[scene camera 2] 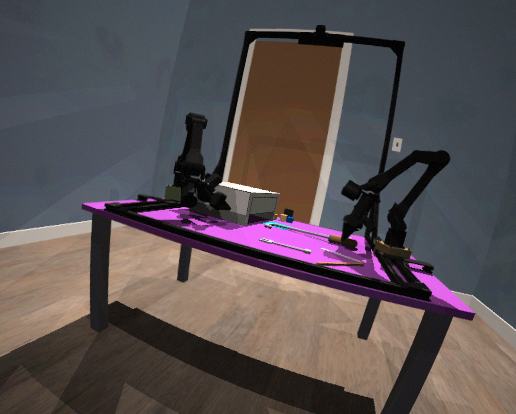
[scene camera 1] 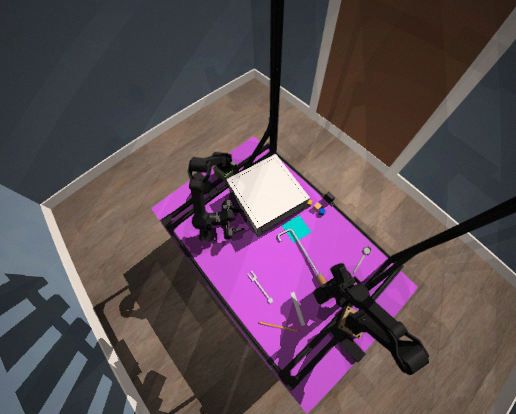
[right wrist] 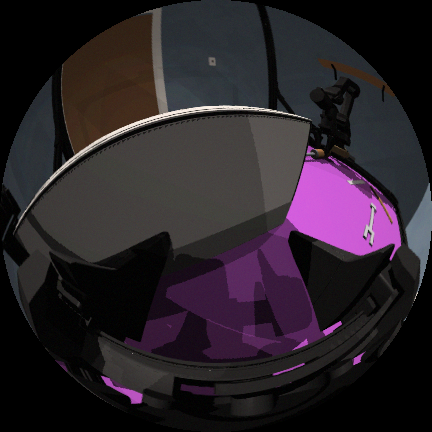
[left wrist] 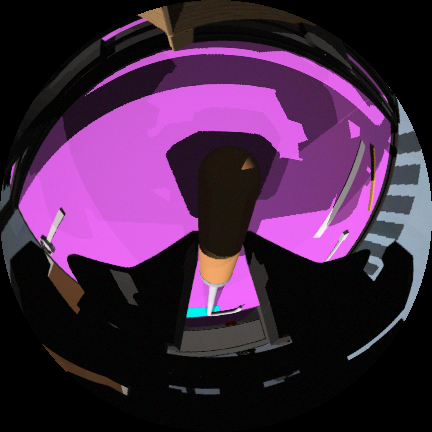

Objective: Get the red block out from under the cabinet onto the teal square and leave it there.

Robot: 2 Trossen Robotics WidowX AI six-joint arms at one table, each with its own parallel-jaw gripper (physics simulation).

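Pixels of known places: left gripper, fingertip midpoint: [scene camera 2: 342, 241] [scene camera 1: 324, 284] [right wrist: 320, 153] [left wrist: 220, 236]; right gripper, fingertip midpoint: [scene camera 2: 224, 206] [scene camera 1: 244, 219] [right wrist: 231, 237]; left arm's base, link origin: [scene camera 2: 393, 245] [scene camera 1: 353, 322] [right wrist: 337, 145]; right arm's base, link origin: [scene camera 2: 180, 187] [scene camera 1: 225, 166].
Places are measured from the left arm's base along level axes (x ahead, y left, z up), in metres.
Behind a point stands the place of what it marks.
The red block shows as a small dark red patch [left wrist: 230, 323] {x 0.717, y -0.343, z -0.039 m} under the white-topped cabinet [scene camera 1: 270, 190] {x 0.591, y -0.354, z 0.084 m} [scene camera 2: 237, 202] {x 0.600, y -0.180, z 0.031 m} [left wrist: 222, 340] {x 0.484, y -0.274, z 0.037 m} [right wrist: 200, 165] {x 0.644, y -0.207, z 0.053 m} in the left wrist view; the cabinet hides it elsewhere. The teal square [scene camera 1: 301, 226] {x 0.386, y -0.308, z -0.051 m} [left wrist: 196, 313] {x 0.414, y -0.297, z -0.051 m} lies before the cabinet's opening. A hook tool's metal rod [scene camera 1: 307, 255] {x 0.298, y -0.181, z -0.034 m} crosses the square, its bent end near the opening. My left gripper [scene camera 1: 322, 290] {x 0.170, y -0.093, z -0.034 m} [scene camera 2: 346, 237] {x 0.170, y -0.093, z -0.034 m} [left wrist: 220, 236] {x 0.170, y -0.093, z -0.034 m} is shut on the tool's orange-brown handle, which lies low at the table. My right gripper [scene camera 1: 238, 219] {x 0.648, y -0.184, z 0.007 m} [right wrist: 231, 237] {x 0.648, y -0.184, z 0.007 m} is open and empty beside the cabinet's side wall.
A blue block [scene camera 1: 322, 211] {x 0.323, y -0.424, z -0.026 m} [scene camera 2: 290, 219] {x 0.325, y -0.415, z -0.035 m}, an orange block [scene camera 1: 317, 205] {x 0.359, y -0.441, z -0.021 m} and a yellow block [scene camera 1: 309, 202] {x 0.403, y -0.440, z -0.026 m} sit by the cabinet's far corner. A wrench [scene camera 1: 261, 287] {x 0.421, y 0.053, z -0.046 m} [scene camera 2: 285, 245] {x 0.425, y 0.058, z -0.047 m}, a grey strip [scene camera 1: 298, 310] {x 0.226, y 0.063, z -0.050 m}, a pencil [scene camera 1: 278, 326] {x 0.275, y 0.165, z -0.044 m} and a ring-ended tool [scene camera 1: 366, 250] {x 0.045, y -0.345, z -0.049 m} lie around the hook tool.
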